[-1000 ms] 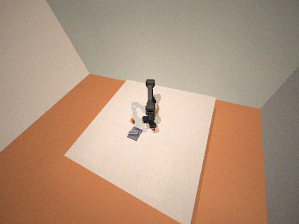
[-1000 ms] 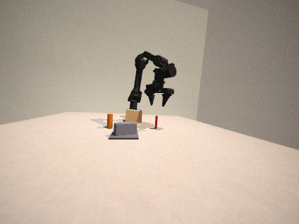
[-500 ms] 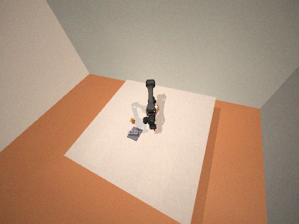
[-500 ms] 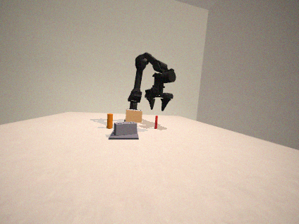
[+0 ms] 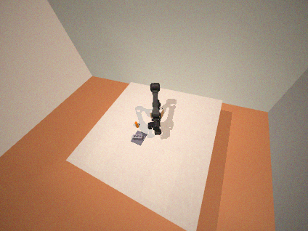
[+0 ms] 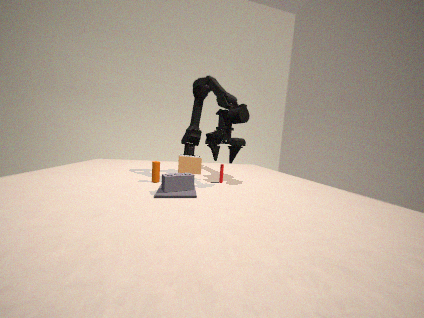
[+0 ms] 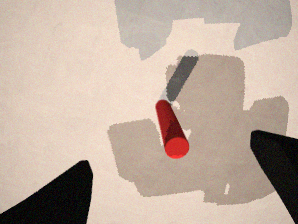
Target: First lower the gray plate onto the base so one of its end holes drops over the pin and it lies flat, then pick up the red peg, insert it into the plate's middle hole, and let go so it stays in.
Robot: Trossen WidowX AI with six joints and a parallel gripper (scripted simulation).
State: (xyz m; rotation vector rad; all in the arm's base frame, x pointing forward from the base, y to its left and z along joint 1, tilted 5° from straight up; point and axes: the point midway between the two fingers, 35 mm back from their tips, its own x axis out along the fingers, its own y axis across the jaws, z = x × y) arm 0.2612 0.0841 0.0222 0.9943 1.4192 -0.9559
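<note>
My gripper tip is 50 mm above the red peg. Round my gripper tip: base 180 mm to the right, 80 mm below, 80 mm ahead; orange cylinder 260 mm to the right, 50 mm below, 50 mm behind; gray plate 200 mm to the right, 90 mm ahead, 40 mm below.
</note>
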